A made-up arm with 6 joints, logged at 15 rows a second.
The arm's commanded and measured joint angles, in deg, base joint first. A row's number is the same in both.
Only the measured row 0 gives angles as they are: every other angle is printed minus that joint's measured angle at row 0.
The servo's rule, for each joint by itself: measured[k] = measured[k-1] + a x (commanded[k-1-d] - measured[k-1]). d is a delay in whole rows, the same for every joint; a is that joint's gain. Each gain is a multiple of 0.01, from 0.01 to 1. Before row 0 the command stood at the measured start. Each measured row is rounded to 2 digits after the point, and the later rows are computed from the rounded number. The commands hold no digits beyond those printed.
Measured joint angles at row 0:
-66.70 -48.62 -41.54 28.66 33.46 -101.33
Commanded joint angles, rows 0 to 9:
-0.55 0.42 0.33 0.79 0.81 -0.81
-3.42 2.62 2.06 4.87 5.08 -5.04
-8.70 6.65 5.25 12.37 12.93 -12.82
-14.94 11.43 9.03 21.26 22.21 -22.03
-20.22 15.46 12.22 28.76 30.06 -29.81
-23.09 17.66 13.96 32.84 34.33 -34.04
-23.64 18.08 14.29 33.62 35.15 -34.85
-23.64 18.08 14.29 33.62 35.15 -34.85
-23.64 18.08 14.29 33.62 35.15 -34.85
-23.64 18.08 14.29 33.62 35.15 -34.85
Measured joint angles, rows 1 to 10:
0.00 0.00 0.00 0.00 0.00 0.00
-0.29 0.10 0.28 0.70 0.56 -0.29
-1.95 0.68 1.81 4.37 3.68 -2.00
-5.53 2.05 4.77 11.41 10.06 -5.90
-10.52 4.21 8.43 20.08 18.44 -11.71
-15.66 6.80 11.69 27.72 26.46 -18.23
-19.60 9.30 13.64 32.23 31.89 -23.92
-21.74 11.32 14.20 33.45 34.14 -27.85
-22.75 12.87 14.28 33.60 34.84 -30.37
-23.22 14.07 14.29 33.62 35.05 -31.98
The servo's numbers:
d 1
a 0.53 0.23 0.86 0.88 0.69 0.36

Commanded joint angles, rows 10 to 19:
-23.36 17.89 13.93 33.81 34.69 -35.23
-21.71 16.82 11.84 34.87 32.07 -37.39
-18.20 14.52 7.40 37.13 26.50 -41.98
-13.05 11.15 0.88 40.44 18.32 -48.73
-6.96 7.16 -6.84 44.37 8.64 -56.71
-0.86 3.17 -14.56 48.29 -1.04 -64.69
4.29 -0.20 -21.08 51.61 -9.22 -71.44
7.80 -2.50 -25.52 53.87 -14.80 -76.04
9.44 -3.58 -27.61 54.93 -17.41 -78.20
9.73 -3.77 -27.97 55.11 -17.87 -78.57
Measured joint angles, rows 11 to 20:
-23.44 14.99 14.29 33.62 35.12 -33.01
-23.40 15.66 13.98 33.79 34.82 -33.81
-22.50 15.93 12.14 34.74 32.92 -35.10
-20.22 15.61 8.06 36.84 28.49 -37.58
-16.42 14.58 1.89 40.01 21.47 -41.59
-11.41 12.87 -5.62 43.85 12.62 -47.03
-5.82 10.64 -13.31 47.76 3.19 -53.39
-0.46 8.15 -19.99 51.15 -5.37 -59.89
3.92 5.70 -24.75 53.54 -11.88 -65.70
6.85 3.57 -27.21 54.76 -15.70 -70.20

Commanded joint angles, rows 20 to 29:
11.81 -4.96 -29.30 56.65 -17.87 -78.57
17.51 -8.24 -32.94 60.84 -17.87 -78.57
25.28 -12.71 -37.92 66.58 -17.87 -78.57
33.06 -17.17 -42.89 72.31 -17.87 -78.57
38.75 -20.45 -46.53 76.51 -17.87 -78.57
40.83 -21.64 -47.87 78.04 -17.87 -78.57
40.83 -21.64 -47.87 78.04 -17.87 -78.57
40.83 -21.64 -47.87 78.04 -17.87 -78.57
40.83 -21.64 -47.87 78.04 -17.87 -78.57
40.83 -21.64 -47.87 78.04 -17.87 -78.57
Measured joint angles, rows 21 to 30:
8.38 1.88 -27.86 55.07 -17.20 -73.21
10.20 0.31 -29.10 56.46 -17.66 -75.14
14.07 -1.66 -32.40 60.31 -17.80 -76.37
20.01 -4.20 -37.15 65.83 -17.85 -77.16
26.93 -7.18 -42.09 71.53 -17.86 -77.67
33.19 -10.23 -45.91 75.91 -17.87 -77.99
37.24 -12.85 -47.60 77.78 -17.87 -78.20
39.14 -14.87 -47.83 78.01 -17.87 -78.33
40.04 -16.43 -47.86 78.04 -17.87 -78.42
40.46 -17.63 -47.87 78.04 -17.87 -78.47

